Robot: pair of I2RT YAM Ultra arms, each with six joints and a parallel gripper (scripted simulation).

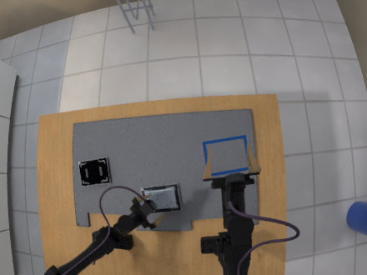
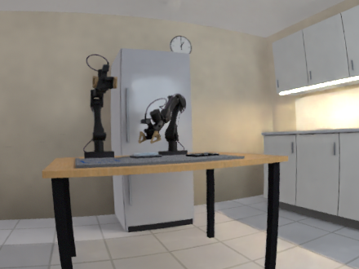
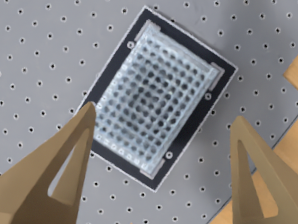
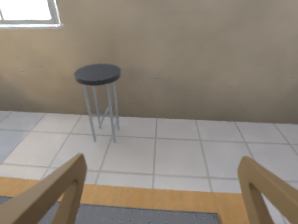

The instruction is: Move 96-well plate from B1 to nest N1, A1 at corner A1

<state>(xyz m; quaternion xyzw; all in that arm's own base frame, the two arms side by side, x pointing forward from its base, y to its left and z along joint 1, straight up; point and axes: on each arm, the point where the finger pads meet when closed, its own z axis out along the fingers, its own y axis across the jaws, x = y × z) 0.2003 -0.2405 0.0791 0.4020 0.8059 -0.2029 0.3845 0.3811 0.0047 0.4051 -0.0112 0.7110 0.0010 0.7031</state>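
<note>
The 96-well plate is 70 mm below my left hand, 20 mm ahead of it and 10 mm to the right of it.
</note>
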